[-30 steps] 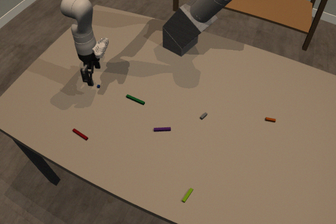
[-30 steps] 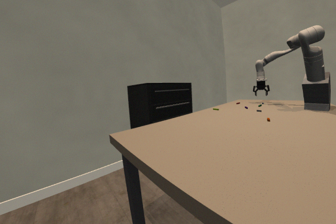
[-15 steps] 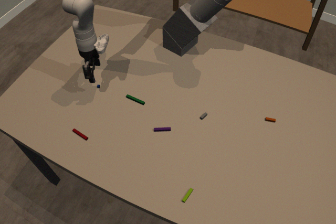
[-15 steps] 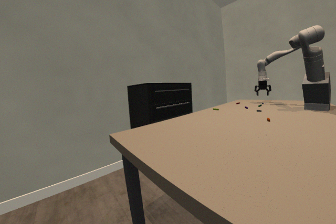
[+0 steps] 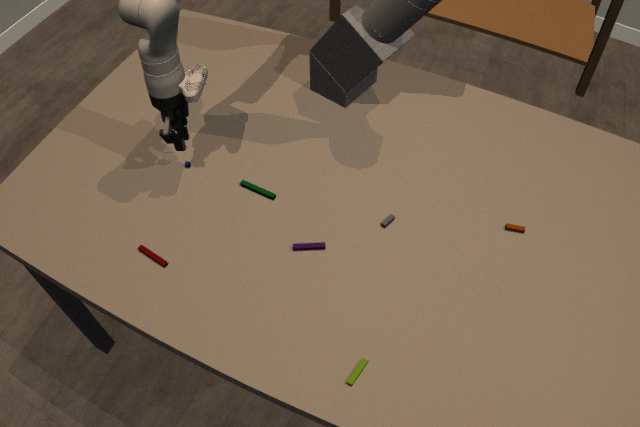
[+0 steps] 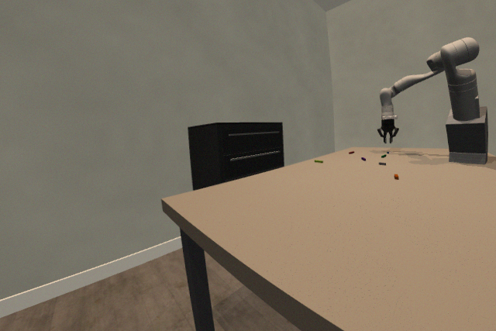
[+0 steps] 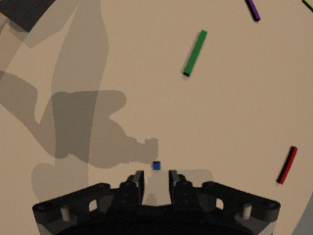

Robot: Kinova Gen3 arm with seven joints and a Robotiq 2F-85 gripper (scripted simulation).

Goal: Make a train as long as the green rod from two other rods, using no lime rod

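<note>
Right now the blue rod is 80 mm below my hand. Round my hand: green rod: 170 mm to the left, 80 mm below, 30 mm behind; then red rod: 210 mm ahead, 100 mm to the left, 80 mm below; then purple rod: 330 mm to the left, 80 mm below, 20 mm ahead.
</note>
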